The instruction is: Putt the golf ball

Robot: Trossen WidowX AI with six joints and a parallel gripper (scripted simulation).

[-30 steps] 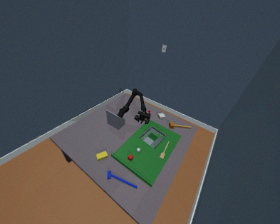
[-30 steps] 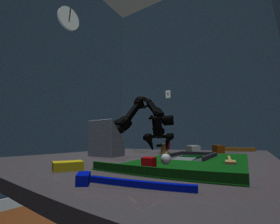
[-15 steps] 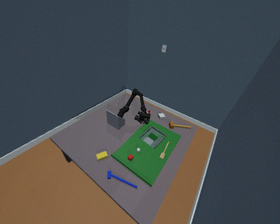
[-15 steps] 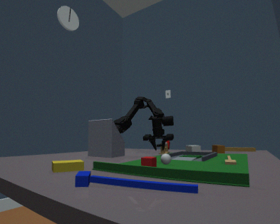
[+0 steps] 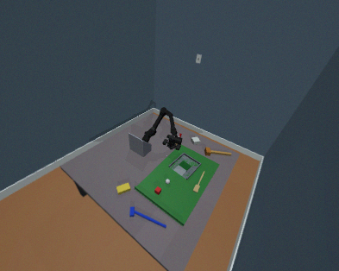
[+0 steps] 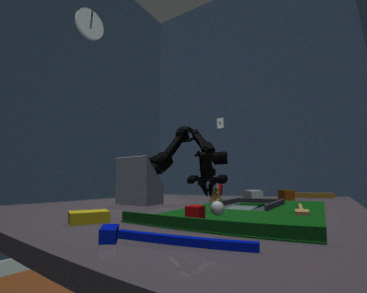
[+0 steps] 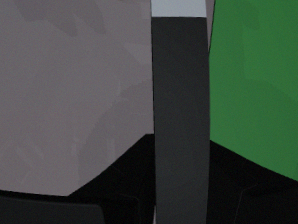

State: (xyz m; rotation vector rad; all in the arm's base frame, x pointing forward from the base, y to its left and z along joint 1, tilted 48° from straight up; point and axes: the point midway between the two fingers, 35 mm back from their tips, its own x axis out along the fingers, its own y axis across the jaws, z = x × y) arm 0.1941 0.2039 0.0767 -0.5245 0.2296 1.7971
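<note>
My gripper tip is now 4 cm past the tan piece and 13 cm to the right of it. From my gripper tip the other things lie so: white block (10 cm ahead, 32 cm to the left, 1 cm below); green mat (28 cm ahead, 18 cm to the right, 3 cm below); white golf ball (24 cm ahead, 33 cm to the right, 1 cm below).
</note>
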